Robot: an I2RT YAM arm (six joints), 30 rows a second.
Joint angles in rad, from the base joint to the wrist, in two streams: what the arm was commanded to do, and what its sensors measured. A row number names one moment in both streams.
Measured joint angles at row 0:
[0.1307 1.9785 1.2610 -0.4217 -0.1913 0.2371]
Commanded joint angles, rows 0 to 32:
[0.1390 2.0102 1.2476 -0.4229 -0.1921 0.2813]
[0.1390 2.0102 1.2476 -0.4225 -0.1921 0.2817]
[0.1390 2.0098 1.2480 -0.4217 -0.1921 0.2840]
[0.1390 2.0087 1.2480 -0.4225 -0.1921 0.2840]
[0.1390 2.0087 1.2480 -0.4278 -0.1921 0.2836]
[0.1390 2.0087 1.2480 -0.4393 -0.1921 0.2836]
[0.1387 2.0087 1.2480 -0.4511 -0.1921 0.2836]
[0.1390 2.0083 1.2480 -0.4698 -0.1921 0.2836]
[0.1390 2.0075 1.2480 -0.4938 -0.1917 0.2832]
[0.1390 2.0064 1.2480 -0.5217 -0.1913 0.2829]
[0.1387 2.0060 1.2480 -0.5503 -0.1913 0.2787]
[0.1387 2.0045 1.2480 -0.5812 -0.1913 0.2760]
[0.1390 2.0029 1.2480 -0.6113 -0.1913 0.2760]
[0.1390 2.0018 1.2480 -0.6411 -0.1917 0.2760]
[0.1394 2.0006 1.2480 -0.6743 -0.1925 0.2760]
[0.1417 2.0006 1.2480 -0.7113 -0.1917 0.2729]
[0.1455 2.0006 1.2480 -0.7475 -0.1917 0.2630]
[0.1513 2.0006 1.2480 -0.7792 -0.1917 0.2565]
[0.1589 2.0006 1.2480 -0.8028 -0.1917 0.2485]
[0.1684 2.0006 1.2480 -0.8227 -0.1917 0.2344]
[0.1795 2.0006 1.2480 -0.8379 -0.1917 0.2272]
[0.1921 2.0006 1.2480 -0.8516 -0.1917 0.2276]
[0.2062 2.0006 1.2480 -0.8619 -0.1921 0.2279]
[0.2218 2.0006 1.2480 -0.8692 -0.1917 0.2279]
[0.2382 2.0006 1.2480 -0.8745 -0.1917 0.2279]
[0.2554 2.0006 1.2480 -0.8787 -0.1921 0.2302]
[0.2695 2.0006 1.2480 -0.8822 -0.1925 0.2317]
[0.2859 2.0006 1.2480 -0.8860 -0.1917 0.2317]
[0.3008 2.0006 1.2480 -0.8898 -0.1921 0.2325]
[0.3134 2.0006 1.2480 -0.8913 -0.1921 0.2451]
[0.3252 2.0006 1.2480 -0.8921 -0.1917 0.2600]
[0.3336 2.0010 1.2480 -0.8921 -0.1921 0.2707]
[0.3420 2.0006 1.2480 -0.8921 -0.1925 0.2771]
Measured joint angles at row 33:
[0.3000 1.9751 1.2755 -0.8822 -0.2089 0.2558]
